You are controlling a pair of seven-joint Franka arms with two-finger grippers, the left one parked.
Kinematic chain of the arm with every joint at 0, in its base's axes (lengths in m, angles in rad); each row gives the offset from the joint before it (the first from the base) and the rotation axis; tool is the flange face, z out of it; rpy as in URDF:
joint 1: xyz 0 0 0.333 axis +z
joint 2: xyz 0 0 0 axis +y
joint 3: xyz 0 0 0.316 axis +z
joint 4: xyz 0.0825 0 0 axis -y
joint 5: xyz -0.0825 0 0.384 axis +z
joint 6: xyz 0 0 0 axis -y
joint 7: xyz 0.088 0 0 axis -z
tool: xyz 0 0 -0.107 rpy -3.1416 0 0
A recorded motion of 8 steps. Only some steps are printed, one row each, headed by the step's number.
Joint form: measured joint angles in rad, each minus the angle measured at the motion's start. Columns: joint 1, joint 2, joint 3, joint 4, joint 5, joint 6, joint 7.
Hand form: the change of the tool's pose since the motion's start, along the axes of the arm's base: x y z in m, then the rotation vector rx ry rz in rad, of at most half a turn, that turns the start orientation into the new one. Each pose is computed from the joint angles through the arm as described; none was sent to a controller.
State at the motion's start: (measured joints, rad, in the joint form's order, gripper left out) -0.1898 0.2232 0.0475 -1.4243 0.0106 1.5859 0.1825
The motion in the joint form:
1: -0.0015 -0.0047 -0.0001 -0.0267 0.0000 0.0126 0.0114
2: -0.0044 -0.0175 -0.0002 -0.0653 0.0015 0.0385 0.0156
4: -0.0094 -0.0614 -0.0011 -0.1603 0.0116 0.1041 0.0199
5: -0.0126 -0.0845 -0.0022 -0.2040 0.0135 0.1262 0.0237
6: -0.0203 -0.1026 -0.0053 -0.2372 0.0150 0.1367 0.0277
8: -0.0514 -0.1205 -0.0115 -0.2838 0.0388 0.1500 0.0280
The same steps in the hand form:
1: -0.0015 -0.0006 -0.0086 0.0004 0.0097 -0.0130
2: -0.0043 -0.0016 -0.0168 0.0010 0.0096 -0.0205
4: -0.0146 -0.0020 -0.0296 0.0063 -0.0056 -0.0330
5: -0.0214 -0.0031 -0.0346 0.0065 -0.0070 -0.0418
6: -0.0282 -0.0080 -0.0387 0.0071 -0.0023 -0.0570
8: -0.0389 -0.0259 -0.0491 0.0309 0.0094 -0.1003

